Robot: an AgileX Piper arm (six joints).
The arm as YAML. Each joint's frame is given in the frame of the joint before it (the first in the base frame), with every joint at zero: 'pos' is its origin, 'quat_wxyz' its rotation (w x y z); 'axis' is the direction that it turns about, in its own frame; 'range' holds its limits. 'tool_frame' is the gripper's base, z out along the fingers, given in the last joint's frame.
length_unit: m
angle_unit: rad
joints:
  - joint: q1
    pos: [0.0, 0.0, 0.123]
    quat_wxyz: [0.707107, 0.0, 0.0, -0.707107]
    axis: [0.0, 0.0, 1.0]
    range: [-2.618, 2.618]
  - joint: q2
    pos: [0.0, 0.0, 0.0]
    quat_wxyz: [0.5, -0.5, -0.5, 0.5]
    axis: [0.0, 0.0, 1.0]
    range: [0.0, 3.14]
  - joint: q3
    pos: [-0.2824, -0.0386, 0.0]
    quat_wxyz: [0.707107, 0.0, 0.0, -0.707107]
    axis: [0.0, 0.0, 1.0]
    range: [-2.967, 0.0]
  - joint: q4
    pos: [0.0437, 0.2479, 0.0]
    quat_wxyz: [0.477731, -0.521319, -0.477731, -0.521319]
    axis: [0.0, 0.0, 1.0]
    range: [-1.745, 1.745]
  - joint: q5
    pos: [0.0, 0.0, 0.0]
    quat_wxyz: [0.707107, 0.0, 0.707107, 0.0]
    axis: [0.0, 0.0, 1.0]
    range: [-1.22, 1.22]
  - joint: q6
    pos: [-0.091, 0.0, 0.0]
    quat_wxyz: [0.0, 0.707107, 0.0, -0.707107]
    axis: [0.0, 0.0, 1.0]
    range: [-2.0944, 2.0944]
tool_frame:
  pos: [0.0, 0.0, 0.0]
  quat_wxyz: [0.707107, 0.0, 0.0, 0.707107]
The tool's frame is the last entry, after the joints.
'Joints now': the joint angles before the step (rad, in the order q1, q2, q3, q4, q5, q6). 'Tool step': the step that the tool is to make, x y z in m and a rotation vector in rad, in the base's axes. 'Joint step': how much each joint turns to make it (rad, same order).
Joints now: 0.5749 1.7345 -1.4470 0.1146 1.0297 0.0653
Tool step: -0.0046 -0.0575 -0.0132 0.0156 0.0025 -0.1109
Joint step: -0.1452 -0.1088 0.1934 0.0382 -0.0842 -0.0581
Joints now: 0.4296 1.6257 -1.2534 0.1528 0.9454 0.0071
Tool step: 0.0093 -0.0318 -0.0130 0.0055 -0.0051 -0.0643
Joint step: -0.1048 -0.0047 0.0597 0.0283 -0.0544 -0.0620
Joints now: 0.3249 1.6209 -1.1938 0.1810 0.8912 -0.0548
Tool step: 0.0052 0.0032 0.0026 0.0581 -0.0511 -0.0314
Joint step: -0.0027 -0.0001 0.0009 0.0461 -0.0692 0.0001
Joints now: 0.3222 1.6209 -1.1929 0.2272 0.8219 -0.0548
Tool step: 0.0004 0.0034 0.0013 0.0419 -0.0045 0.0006
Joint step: -0.0001 0.0001 -0.0002 0.0523 -0.0135 -0.0240
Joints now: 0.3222 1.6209 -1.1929 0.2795 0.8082 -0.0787
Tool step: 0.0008 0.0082 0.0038 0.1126 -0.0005 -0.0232
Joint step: 0.0001 0.0000 -0.0001 0.1330 -0.0293 -0.0351
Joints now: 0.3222 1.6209 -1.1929 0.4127 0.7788 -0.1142
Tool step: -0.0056 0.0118 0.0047 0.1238 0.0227 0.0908
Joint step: -0.0001 0.0001 0.0000 0.2030 0.0473 -0.1664
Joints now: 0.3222 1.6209 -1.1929 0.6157 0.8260 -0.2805
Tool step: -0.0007 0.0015 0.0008 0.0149 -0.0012 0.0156
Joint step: 0.0001 0.0000 -0.0001 0.0251 0.0066 -0.0256
